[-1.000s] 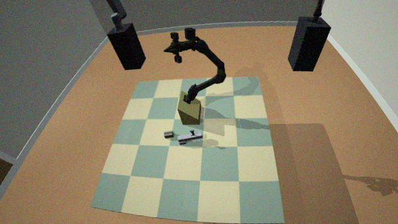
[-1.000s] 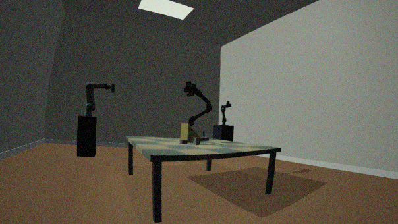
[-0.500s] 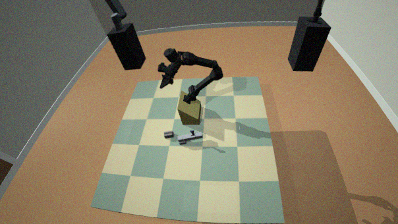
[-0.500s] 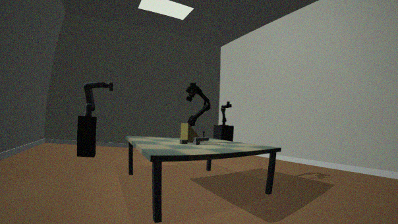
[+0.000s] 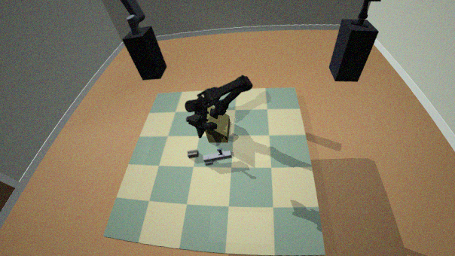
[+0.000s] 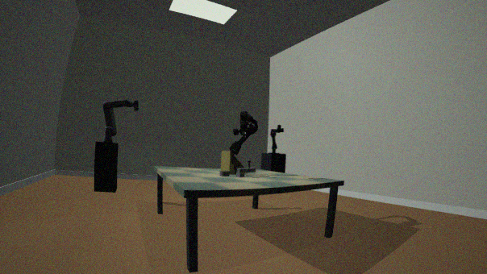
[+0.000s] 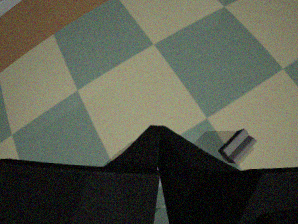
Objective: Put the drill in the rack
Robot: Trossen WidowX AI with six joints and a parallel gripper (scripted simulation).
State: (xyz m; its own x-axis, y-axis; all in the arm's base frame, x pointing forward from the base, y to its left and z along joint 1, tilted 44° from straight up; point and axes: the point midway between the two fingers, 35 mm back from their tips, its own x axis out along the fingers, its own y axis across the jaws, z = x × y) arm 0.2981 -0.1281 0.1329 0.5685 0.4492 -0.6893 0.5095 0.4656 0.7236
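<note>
Right now my gripper tip is 3 cm past the drill, 2 cm to the right of it and 27 cm above it. From my gripper tip the other things lie so: dark round housing 4 cm behind, 4 cm to the left, 28 cm below.
</note>
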